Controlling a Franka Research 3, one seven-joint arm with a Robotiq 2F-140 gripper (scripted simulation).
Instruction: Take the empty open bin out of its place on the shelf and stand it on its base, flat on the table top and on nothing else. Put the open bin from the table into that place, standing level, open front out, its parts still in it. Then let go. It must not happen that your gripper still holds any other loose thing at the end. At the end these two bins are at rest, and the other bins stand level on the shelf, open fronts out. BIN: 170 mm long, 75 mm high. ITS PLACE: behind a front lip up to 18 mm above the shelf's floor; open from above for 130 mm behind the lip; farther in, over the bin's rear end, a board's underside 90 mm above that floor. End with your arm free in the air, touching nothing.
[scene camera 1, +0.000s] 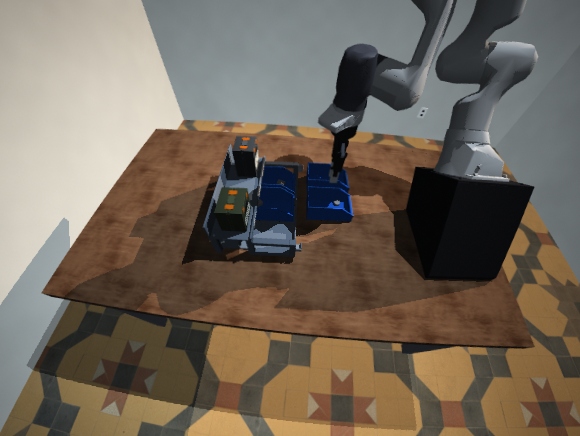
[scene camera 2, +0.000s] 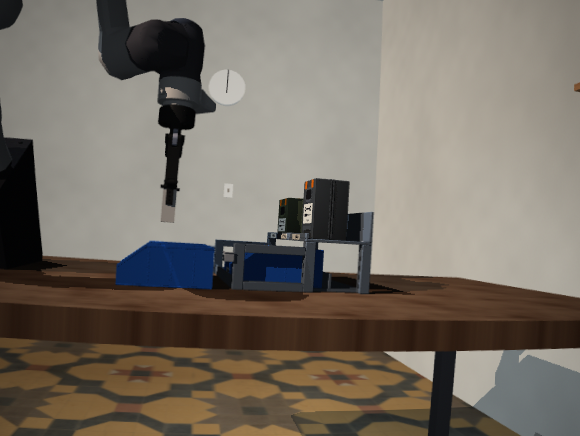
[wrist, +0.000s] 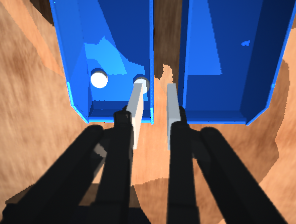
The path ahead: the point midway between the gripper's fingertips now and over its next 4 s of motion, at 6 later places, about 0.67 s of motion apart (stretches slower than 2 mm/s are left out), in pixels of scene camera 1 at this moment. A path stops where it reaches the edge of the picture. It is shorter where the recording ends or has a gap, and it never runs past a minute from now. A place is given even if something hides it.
My gripper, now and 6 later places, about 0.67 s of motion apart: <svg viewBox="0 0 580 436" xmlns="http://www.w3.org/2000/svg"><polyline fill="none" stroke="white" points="332,179 331,184 330,185 329,185 329,188 329,192 328,193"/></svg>
